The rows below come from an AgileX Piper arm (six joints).
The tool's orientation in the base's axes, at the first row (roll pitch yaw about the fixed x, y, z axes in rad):
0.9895, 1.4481, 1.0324
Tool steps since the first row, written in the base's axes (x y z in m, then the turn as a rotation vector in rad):
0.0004, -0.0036, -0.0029, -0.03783, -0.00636, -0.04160
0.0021, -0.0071, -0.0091, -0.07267, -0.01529, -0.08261
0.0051, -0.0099, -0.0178, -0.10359, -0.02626, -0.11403
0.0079, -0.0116, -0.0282, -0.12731, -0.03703, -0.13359
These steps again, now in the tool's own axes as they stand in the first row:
0.0025, -0.0039, 0.0001, 0.03824, -0.00883, -0.04076
0.0084, -0.0081, 0.0012, 0.07582, -0.02029, -0.07860
0.0169, -0.0119, 0.0035, 0.10391, -0.03298, -0.11197
0.0273, -0.0148, 0.0055, 0.12071, -0.04459, -0.13736

